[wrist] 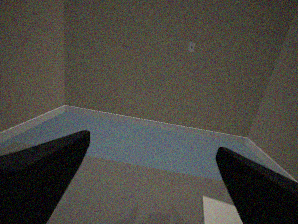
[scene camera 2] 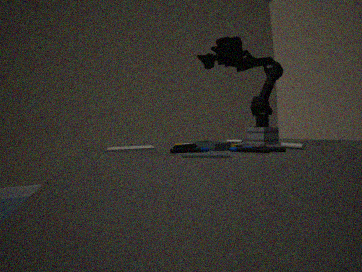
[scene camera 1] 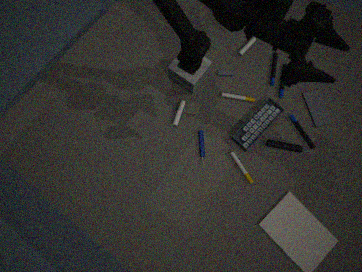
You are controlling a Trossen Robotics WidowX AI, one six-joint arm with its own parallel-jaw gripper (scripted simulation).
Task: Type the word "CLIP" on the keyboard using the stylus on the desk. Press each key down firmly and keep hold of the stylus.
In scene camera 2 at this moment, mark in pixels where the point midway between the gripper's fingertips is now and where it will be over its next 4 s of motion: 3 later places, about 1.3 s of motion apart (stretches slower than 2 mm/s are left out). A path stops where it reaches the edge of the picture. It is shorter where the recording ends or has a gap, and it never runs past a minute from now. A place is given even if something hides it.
My gripper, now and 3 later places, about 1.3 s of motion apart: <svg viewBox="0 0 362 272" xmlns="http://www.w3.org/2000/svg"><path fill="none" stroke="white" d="M203 52L217 139L211 137L220 124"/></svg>
